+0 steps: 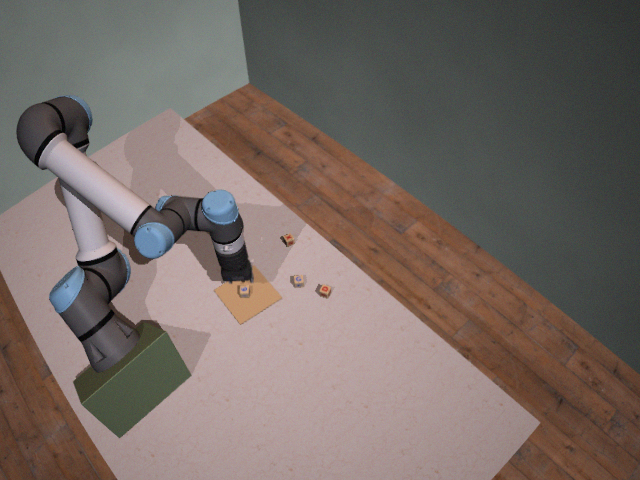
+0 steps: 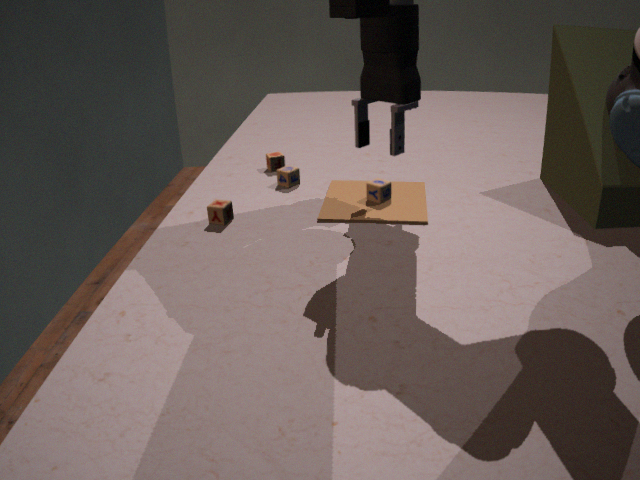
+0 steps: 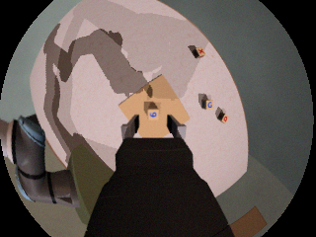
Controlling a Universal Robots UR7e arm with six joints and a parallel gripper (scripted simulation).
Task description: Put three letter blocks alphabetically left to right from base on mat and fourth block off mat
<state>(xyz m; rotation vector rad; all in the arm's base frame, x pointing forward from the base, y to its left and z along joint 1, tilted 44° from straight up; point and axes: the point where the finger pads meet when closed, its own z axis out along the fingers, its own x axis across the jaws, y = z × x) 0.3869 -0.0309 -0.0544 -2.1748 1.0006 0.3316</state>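
The tan mat is 1 cm ahead of my hand and 9 cm below it.
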